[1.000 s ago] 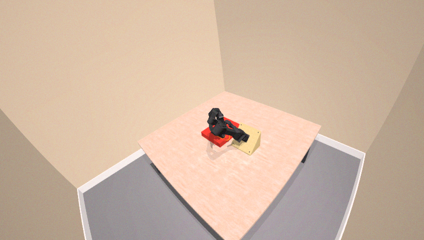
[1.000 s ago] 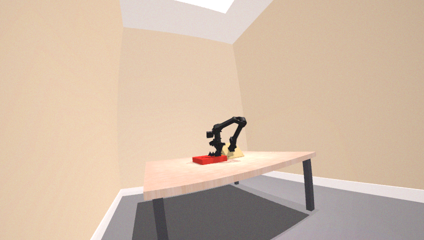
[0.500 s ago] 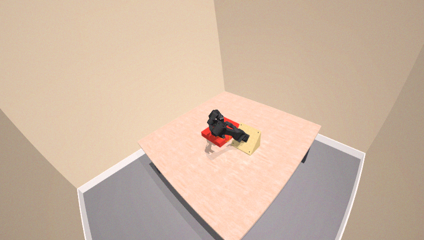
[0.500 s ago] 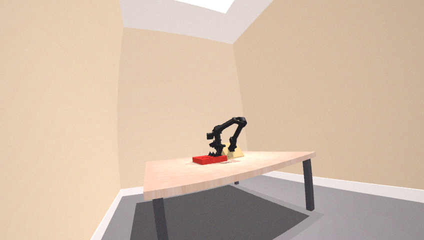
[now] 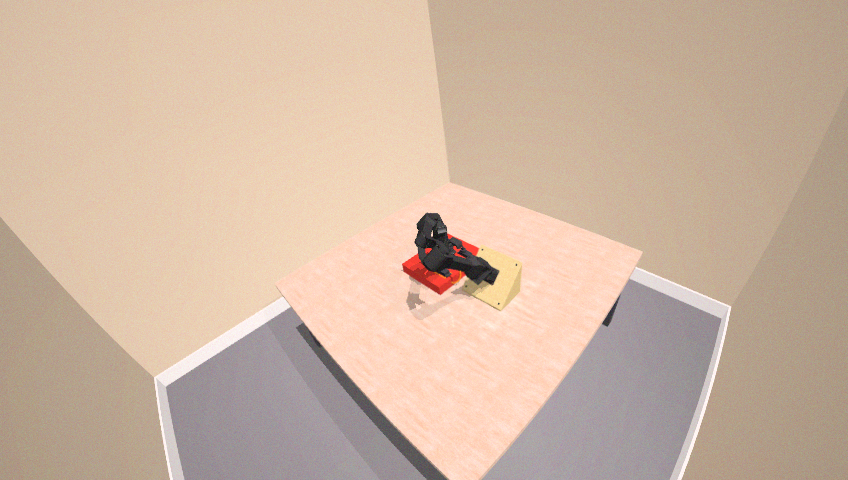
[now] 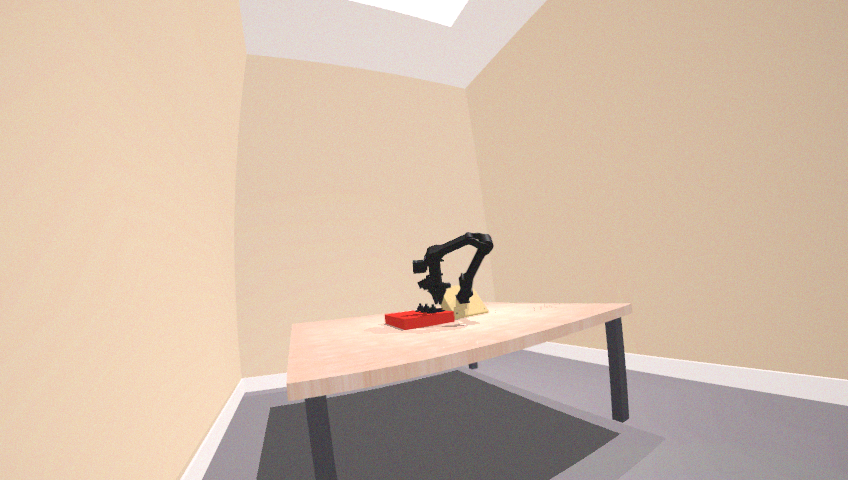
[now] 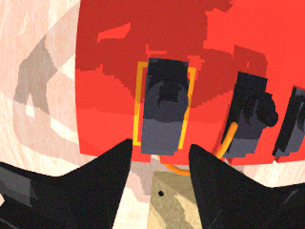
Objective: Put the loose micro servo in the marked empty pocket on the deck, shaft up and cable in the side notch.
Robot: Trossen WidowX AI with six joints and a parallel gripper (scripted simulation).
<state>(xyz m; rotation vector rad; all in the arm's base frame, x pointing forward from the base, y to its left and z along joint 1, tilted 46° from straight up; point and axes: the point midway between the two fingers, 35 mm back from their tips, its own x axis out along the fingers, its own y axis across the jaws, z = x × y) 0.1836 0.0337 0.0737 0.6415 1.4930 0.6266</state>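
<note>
Now: gripper tip 120 mm short of the red deck, 80 mm to the left of it and 60 mm above it.
</note>
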